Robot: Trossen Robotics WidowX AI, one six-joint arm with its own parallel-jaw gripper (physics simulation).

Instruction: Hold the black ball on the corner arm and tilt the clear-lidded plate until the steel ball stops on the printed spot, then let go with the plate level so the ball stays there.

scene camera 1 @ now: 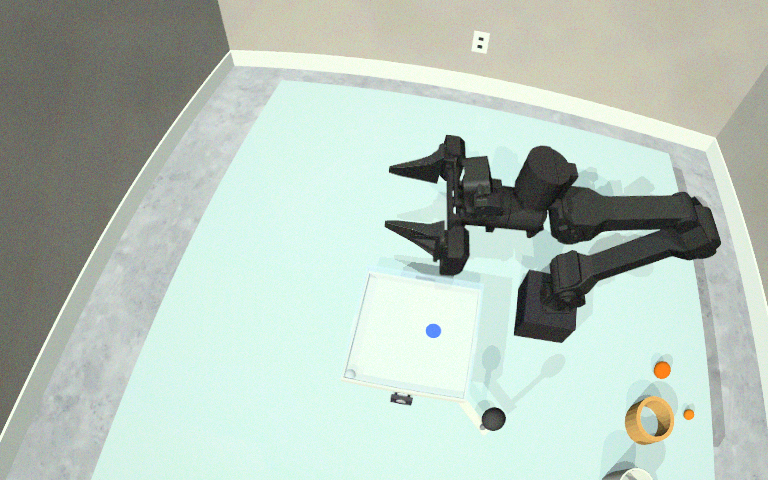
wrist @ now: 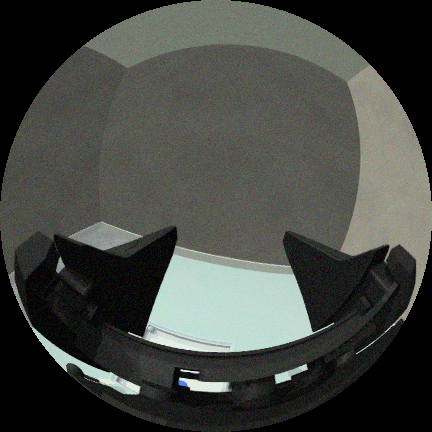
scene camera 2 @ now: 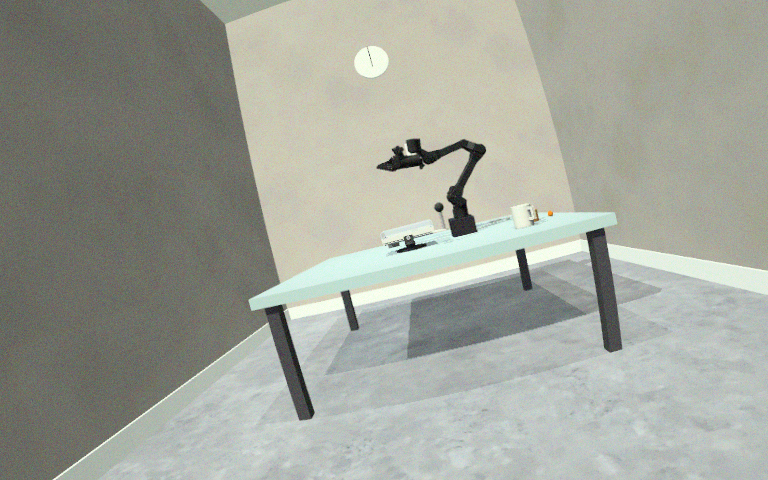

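The clear-lidded plate [scene camera 1: 396,350] [scene camera 2: 408,232] is a white square on a dark stand, tilted in the scene camera 2 view. Its blue printed spot [scene camera 1: 433,330] [wrist: 183,383] lies right of the plate's middle in the scene camera 1 view. The steel ball [scene camera 1: 350,373] [wrist: 151,329] rests in the plate's lower left corner in scene camera 1, away from the spot. The black ball [scene camera 1: 493,418] [scene camera 2: 438,207] tops the corner arm [scene camera 1: 472,416] [scene camera 2: 442,220] at the lower right corner. My gripper [scene camera 1: 387,196] [scene camera 2: 378,166] [wrist: 232,235] is open and empty, high above the table and apart from the black ball.
An orange-tan ring [scene camera 1: 632,424] stands at the lower right in scene camera 1, near a larger orange ball [scene camera 1: 662,370] and a small orange ball [scene camera 1: 688,414]. A white mug [scene camera 2: 521,216] stands right of the arm's base [scene camera 1: 543,311] [scene camera 2: 462,225] in scene camera 2.
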